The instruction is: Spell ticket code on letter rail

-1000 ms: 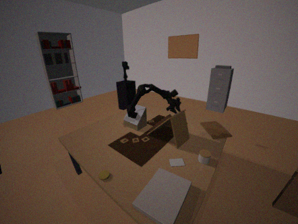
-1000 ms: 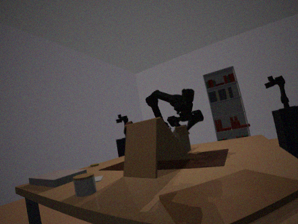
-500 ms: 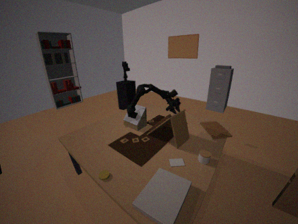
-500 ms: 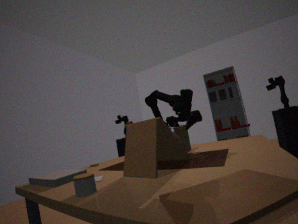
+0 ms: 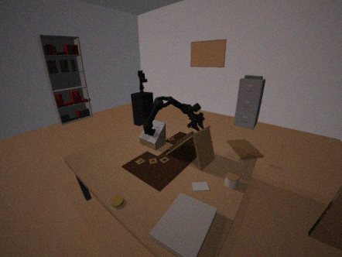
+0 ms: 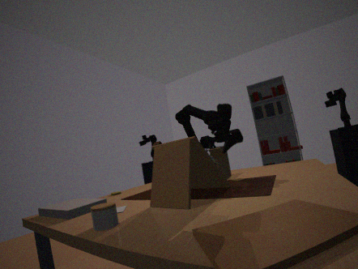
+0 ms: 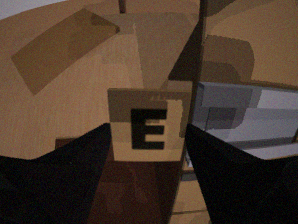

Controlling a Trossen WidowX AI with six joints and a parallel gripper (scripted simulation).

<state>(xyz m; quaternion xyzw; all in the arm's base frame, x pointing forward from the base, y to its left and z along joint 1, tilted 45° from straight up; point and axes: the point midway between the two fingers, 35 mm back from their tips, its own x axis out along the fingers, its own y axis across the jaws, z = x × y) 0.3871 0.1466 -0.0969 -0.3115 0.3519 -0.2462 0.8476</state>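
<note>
Now: gripper tip 190 mm to the left of the tile marked t and 40 mm past it. The rest, counted from my gripper tip: tile marked e right at my gripper tip; then dark mat 200 mm behind, 180 mm to the right, 170 mm below; then white ticket 140 mm to the right, 90 mm behind, 70 mm below.
</note>
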